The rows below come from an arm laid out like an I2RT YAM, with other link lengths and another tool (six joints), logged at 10 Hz.
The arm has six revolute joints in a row. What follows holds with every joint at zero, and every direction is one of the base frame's.
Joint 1 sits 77.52 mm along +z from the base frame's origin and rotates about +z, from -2.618 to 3.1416 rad.
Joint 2 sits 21.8 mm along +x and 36.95 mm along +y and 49.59 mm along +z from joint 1 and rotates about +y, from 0 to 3.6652 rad.
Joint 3 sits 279.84 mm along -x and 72.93 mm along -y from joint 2 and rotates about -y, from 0 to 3.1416 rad.
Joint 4 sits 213.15 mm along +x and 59.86 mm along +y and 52.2 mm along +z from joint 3 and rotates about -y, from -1.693 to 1.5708 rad.
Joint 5 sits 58.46 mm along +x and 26.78 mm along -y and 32 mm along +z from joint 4 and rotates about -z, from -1.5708 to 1.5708 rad.
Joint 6 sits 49.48 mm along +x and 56.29 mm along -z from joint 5 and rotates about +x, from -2.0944 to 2.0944 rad.
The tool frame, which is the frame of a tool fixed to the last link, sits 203 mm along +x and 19 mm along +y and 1 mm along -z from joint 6; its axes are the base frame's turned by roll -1.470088, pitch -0.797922 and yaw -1.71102 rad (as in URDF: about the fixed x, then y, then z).
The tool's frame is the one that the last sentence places.
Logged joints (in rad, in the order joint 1, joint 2, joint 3, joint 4, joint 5, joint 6), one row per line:
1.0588 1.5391 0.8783 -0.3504 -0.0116 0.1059
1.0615 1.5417 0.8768 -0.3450 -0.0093 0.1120
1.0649 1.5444 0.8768 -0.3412 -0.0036 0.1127
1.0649 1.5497 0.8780 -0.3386 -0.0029 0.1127
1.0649 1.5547 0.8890 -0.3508 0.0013 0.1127
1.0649 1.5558 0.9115 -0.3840 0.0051 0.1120
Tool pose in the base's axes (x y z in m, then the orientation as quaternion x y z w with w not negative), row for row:
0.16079 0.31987 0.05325 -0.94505 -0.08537 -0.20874 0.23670
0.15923 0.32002 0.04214 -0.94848 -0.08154 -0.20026 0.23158
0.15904 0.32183 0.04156 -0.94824 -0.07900 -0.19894 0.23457
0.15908 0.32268 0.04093 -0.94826 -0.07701 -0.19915 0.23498
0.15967 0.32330 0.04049 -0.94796 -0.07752 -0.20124 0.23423
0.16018 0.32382 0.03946 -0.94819 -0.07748 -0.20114 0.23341
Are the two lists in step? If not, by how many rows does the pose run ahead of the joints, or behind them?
The pose runs 2 rows behind the joints: the pose in row i belongs to the joints in row i - 2.
